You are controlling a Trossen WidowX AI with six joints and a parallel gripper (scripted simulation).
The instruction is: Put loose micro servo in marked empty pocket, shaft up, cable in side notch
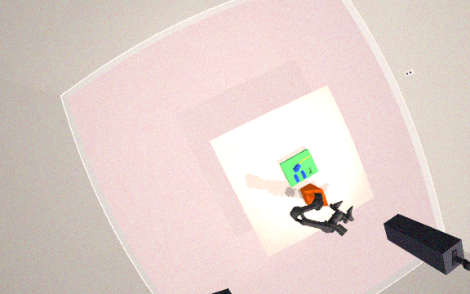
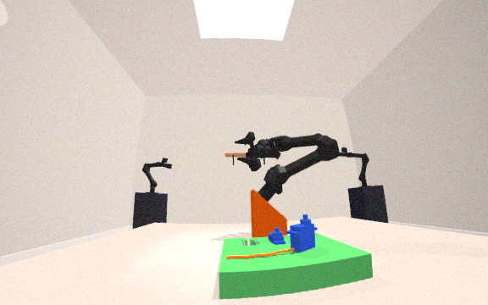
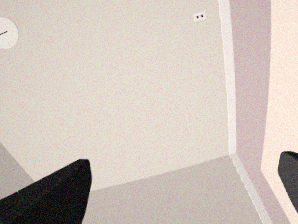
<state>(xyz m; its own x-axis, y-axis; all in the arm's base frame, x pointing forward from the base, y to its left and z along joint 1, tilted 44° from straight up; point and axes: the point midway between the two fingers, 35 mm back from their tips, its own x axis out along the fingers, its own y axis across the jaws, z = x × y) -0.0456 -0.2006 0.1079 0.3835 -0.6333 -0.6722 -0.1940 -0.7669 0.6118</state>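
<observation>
My gripper tip is 340 mm short of the green deck, 120 mm to the right of it and 360 mm above it.
</observation>
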